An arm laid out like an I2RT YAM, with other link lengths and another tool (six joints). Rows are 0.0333 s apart.
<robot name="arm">
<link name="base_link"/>
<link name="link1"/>
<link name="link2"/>
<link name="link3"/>
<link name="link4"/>
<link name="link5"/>
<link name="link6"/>
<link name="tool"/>
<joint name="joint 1" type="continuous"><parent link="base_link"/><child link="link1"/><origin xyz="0 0 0.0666" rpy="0 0 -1.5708"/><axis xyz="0 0 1"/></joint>
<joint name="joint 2" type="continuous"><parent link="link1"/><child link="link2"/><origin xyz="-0.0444 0.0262 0.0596" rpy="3.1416 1.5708 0"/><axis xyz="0 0 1"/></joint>
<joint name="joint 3" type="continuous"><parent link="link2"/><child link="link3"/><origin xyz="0 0.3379 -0.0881" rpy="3.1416 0 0"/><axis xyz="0 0 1"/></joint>
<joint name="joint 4" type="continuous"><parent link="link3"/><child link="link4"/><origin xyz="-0.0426 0.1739 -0.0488" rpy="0 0 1.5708"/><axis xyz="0 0 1"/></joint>
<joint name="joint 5" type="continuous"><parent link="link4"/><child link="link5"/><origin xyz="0.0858 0.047 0.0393" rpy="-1.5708 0 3.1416"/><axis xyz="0 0 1"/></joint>
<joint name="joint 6" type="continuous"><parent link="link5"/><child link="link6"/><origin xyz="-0.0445 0 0.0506" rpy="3.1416 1.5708 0"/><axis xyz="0 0 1"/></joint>
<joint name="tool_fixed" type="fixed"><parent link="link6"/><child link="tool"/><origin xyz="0.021 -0.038 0.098" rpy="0 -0.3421 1.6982"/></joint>
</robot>
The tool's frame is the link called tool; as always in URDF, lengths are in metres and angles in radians. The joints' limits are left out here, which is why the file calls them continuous.
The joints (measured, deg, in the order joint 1, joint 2, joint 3, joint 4, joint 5, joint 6), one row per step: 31.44 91.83 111.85 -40.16 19.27 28.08; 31.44 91.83 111.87 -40.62 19.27 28.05; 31.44 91.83 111.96 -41.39 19.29 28.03; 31.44 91.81 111.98 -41.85 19.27 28.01; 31.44 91.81 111.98 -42.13 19.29 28.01; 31.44 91.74 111.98 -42.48 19.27 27.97; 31.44 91.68 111.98 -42.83 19.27 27.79; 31.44 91.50 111.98 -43.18 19.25 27.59; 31.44 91.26 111.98 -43.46 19.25 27.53; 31.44 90.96 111.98 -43.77 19.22 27.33; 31.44 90.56 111.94 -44.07 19.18 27.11; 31.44 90.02 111.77 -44.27 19.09 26.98; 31.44 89.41 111.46 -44.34 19.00 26.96; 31.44 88.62 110.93 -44.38 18.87 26.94; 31.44 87.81 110.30 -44.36 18.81 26.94; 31.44 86.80 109.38 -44.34 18.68 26.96; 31.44 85.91 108.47 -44.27 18.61 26.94; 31.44 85.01 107.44 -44.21 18.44 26.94; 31.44 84.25 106.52 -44.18 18.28 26.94; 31.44 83.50 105.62 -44.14 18.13 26.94
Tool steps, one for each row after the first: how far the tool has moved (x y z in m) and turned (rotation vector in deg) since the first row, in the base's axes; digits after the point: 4 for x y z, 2 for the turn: -0.0004 -0.0002 -0.0017 -0.26 0.37 0.01; -0.0010 -0.0006 -0.0041 -0.64 0.94 0.00; -0.0015 -0.0009 -0.0057 -0.87 1.30 0.02; -0.0017 -0.0011 -0.0068 -1.02 1.54 0.01; -0.0024 -0.0014 -0.0077 -1.20 1.77 0.04; -0.0031 -0.0017 -0.0087 -1.51 1.99 0.10; -0.0045 -0.0024 -0.0090 -1.78 2.10 0.19; -0.0061 -0.0033 -0.0085 -1.86 2.12 0.21; -0.0082 -0.0043 -0.0079 -2.04 2.10 0.31; -0.0108 -0.0057 -0.0068 -2.20 2.02 0.42; -0.0141 -0.0073 -0.0052 -2.20 1.87 0.55; -0.0175 -0.0091 -0.0036 -2.07 1.68 0.63; -0.0218 -0.0114 -0.0022 -1.94 1.52 0.76; -0.0261 -0.0138 -0.0011 -1.81 1.35 0.82; -0.0313 -0.0167 -0.0008 -1.70 1.29 0.93; -0.0358 -0.0192 -0.0010 -1.67 1.25 1.00; -0.0403 -0.0214 -0.0020 -1.65 1.34 1.16; -0.0442 -0.0233 -0.0034 -1.67 1.48 1.31; -0.0479 -0.0252 -0.0047 -1.68 1.60 1.45
